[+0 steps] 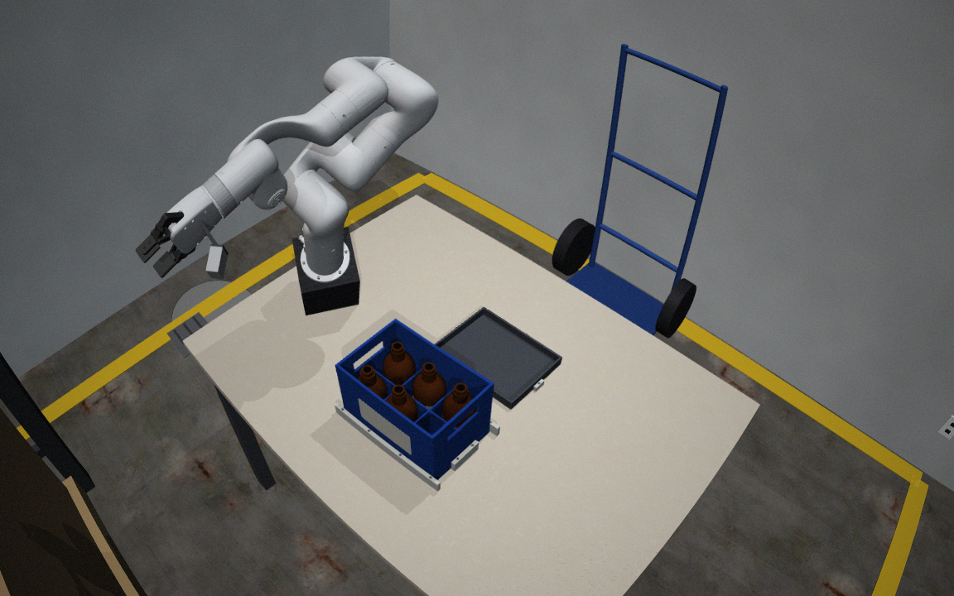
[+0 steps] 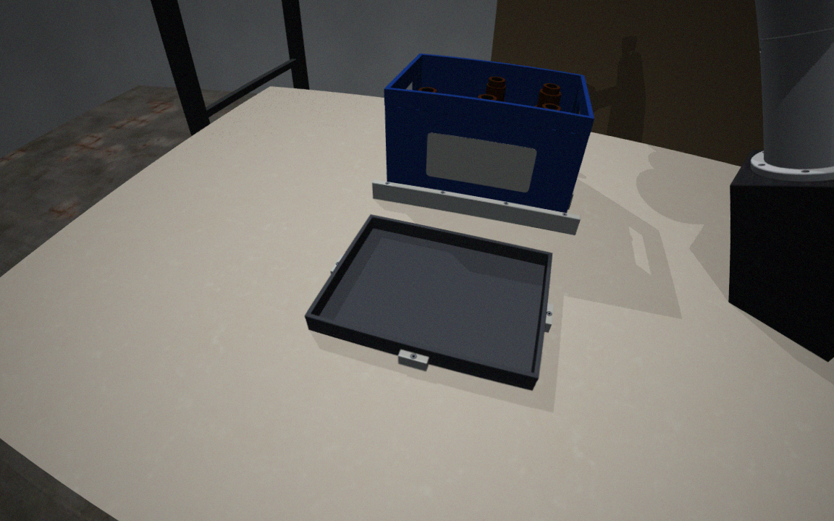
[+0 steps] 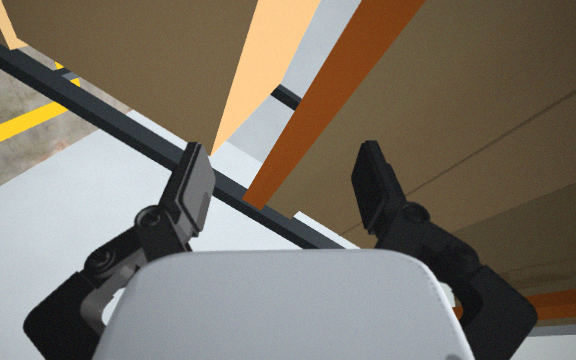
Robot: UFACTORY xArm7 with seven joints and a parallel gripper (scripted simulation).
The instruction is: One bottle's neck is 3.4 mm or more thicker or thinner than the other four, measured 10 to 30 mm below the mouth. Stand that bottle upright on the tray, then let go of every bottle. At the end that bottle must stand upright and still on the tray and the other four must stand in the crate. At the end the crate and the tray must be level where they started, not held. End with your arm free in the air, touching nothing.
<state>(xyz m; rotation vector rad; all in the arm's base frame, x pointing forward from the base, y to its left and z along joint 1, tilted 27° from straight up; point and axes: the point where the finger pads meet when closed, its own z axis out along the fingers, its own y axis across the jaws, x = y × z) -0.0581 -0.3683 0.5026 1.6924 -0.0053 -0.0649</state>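
Now: hand 480 mm above the crate, 350 mm to the right of it and 300 mm short of it. The rest, counted from my hand: dark grey tray: 620 mm to the left, 550 mm below, 330 mm ahead; glass bottle: 470 mm below, 310 mm to the left, 210 mm ahead.
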